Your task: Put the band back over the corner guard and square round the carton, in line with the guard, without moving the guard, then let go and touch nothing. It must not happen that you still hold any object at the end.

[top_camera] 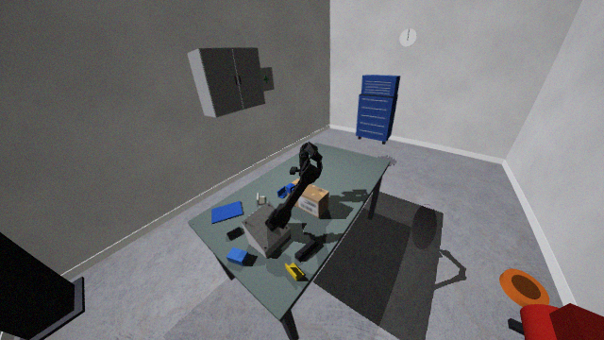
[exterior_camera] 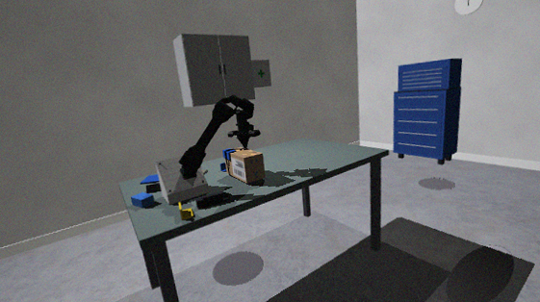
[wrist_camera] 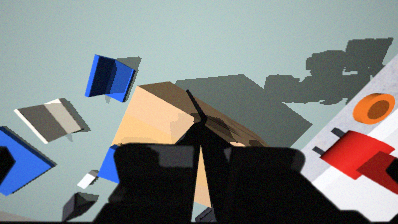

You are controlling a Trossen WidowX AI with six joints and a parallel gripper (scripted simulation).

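The carton is 11 cm below my hand, 5 cm to the right of it and 5 cm behind it. Round my hand: flat blue pad 42 cm behind, 36 cm to the left, 18 cm below; then small white item 36 cm behind, 18 cm below, 16 cm to the left.
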